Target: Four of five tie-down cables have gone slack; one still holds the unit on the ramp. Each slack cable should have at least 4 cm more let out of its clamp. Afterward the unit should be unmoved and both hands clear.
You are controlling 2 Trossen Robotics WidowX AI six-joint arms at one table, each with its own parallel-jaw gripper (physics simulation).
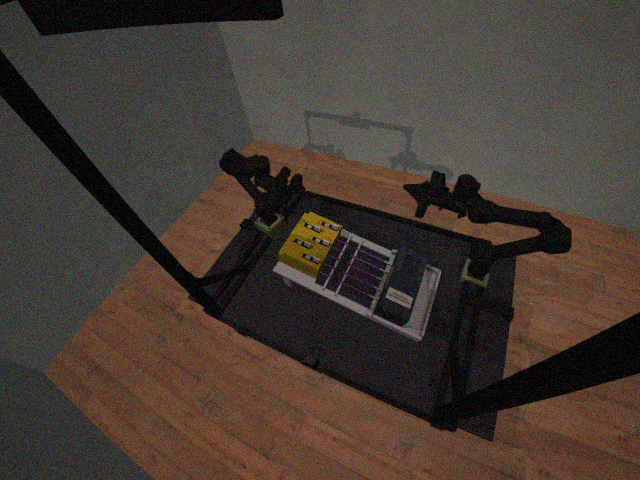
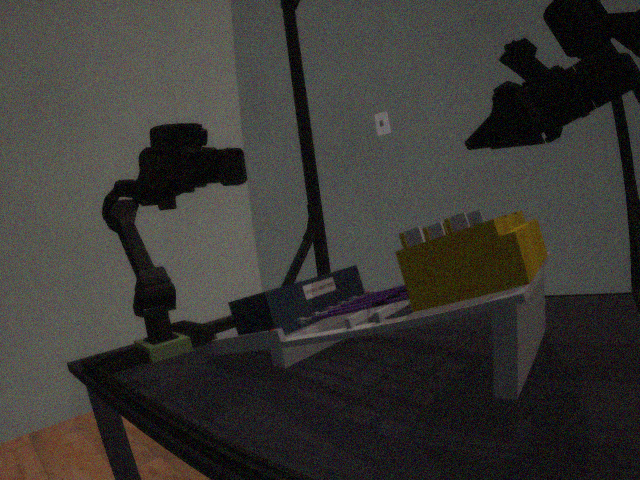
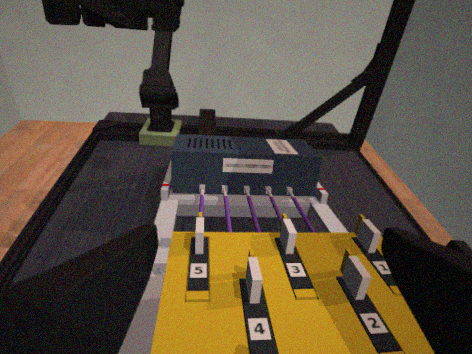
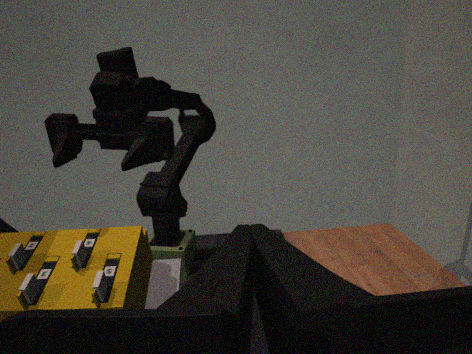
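The dark blue unit (image 1: 410,266) (image 2: 281,304) (image 3: 200,172) sits across the white ramp (image 1: 431,302) (image 2: 506,351) (image 3: 330,217), near red marks on its sides. Several purple cables (image 3: 228,212) run roughly side by side from it to a yellow clamp block (image 1: 297,258) (image 2: 465,268) (image 3: 225,310) (image 4: 70,290). Clamps numbered 1 to 5 have raised pale tabs. I cannot tell which cables are slack. My left gripper (image 2: 467,146) (image 3: 270,237) (image 4: 87,166) is open and empty, above the block. My right gripper (image 2: 244,166) (image 4: 249,236) is shut and empty, raised away from the unit and clamps.
Black frame posts (image 1: 103,175) (image 2: 305,129) (image 3: 382,75) rise around the dark table (image 1: 320,330) (image 2: 403,428). Green mounts (image 2: 165,347) (image 3: 160,134) hold the arm bases at the table edge. Ramp crossbars lie under the cables. The scene is dim.
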